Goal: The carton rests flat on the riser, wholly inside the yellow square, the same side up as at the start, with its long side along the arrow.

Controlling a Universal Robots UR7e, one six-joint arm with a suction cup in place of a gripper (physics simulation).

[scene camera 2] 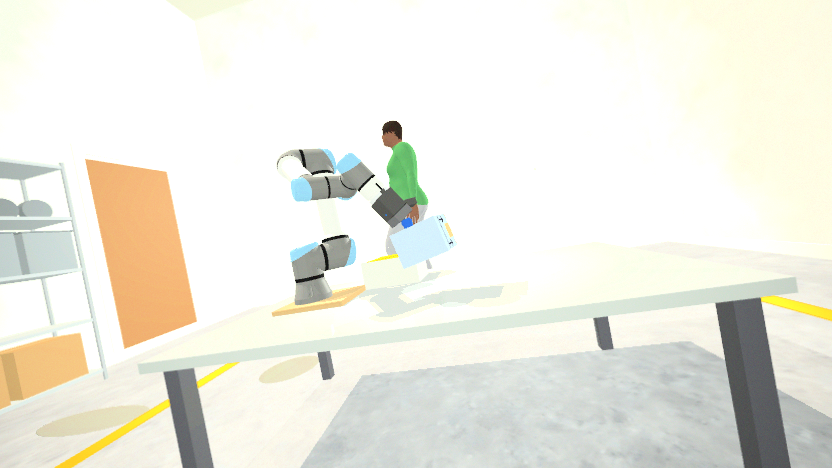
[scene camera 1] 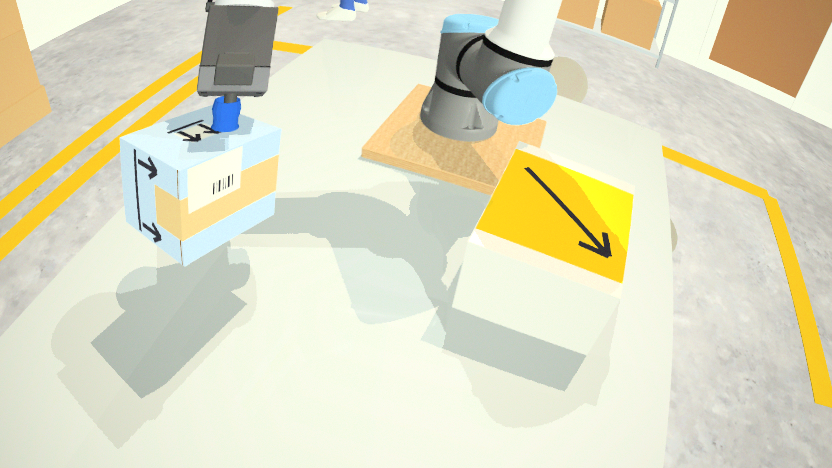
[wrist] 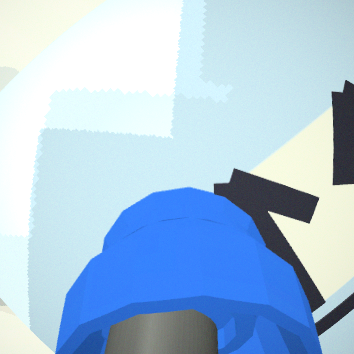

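Note:
White riser (scene camera 1: 547, 258), (scene camera 2: 385, 271); out of frame in the wrist view. Carton (scene camera 1: 187, 188), (scene camera 2: 431, 237), (wrist: 118, 106), held by my suction cup (scene camera 1: 225, 115), (wrist: 186, 248), touching nothing else.

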